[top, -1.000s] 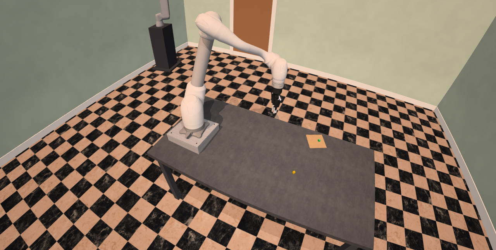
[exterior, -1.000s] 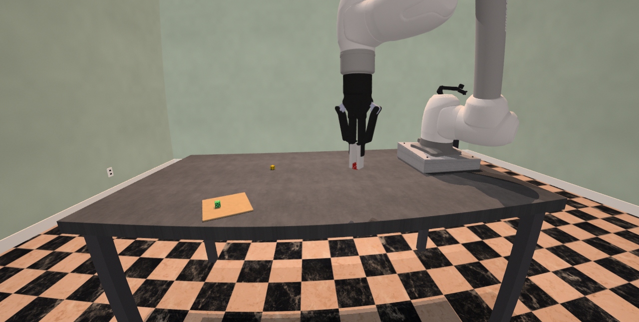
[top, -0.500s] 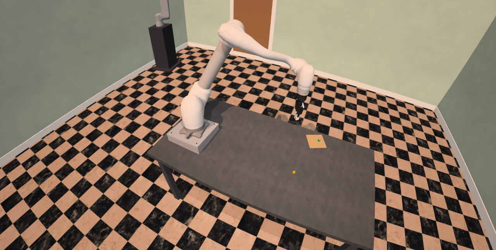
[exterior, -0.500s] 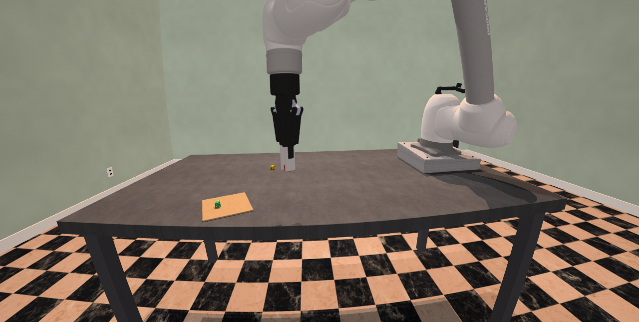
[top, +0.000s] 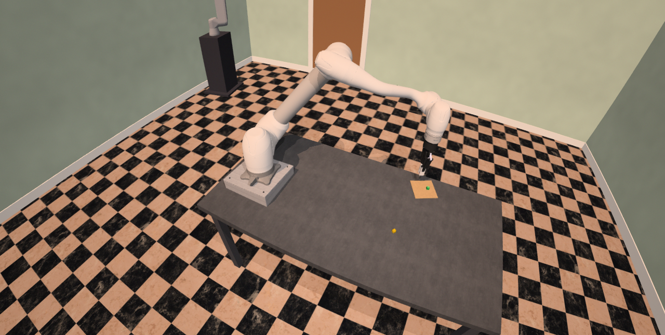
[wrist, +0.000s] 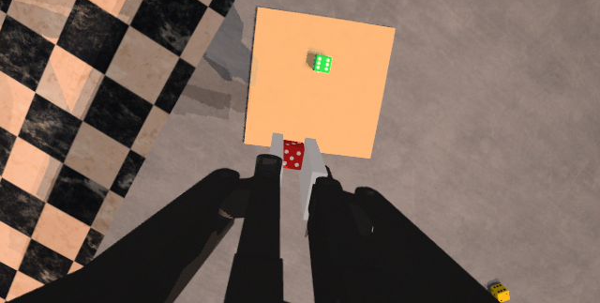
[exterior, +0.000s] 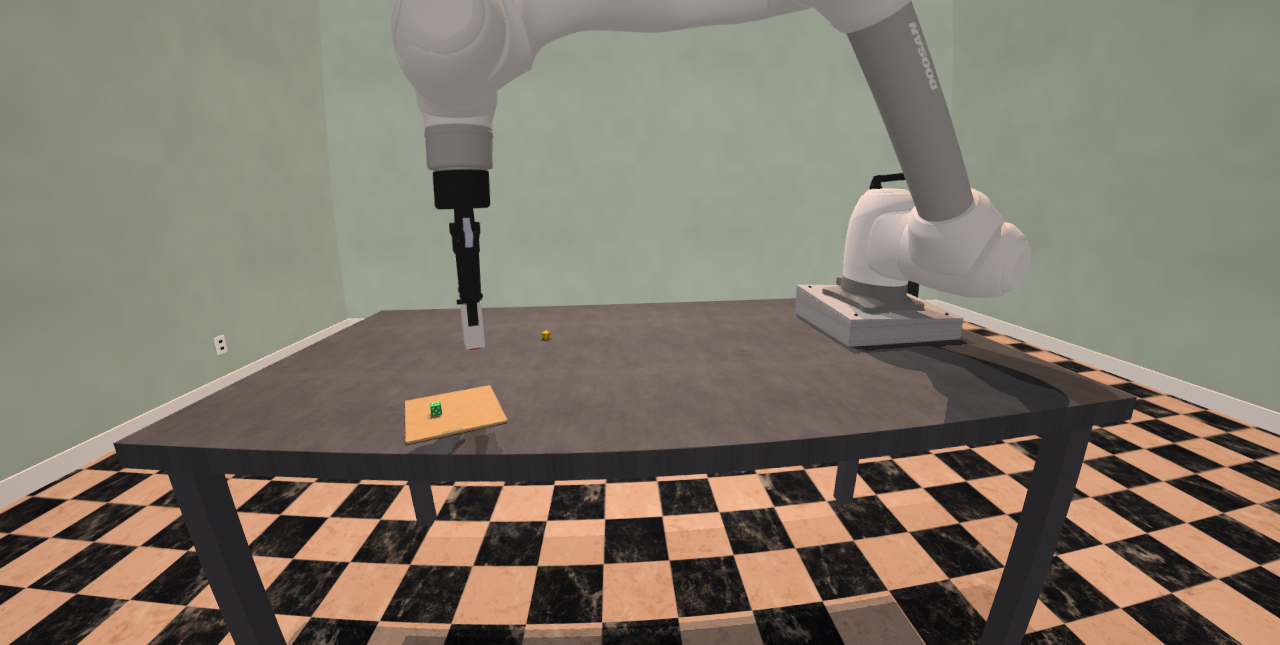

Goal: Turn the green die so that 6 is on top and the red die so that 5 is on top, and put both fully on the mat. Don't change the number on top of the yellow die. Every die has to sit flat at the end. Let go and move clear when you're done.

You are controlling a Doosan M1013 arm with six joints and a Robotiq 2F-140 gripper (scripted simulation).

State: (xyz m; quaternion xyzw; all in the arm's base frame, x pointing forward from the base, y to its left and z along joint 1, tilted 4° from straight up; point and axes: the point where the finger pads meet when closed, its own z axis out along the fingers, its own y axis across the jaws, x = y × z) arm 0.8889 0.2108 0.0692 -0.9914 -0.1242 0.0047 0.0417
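My gripper is now 140 mm above the orange mat, 50 mm short of it and 10 mm to the left of it. Round my hand: yellow die (360 mm to the right, 130 mm below, 100 mm behind); red die (30 mm below); green die (130 mm below, 70 mm ahead).
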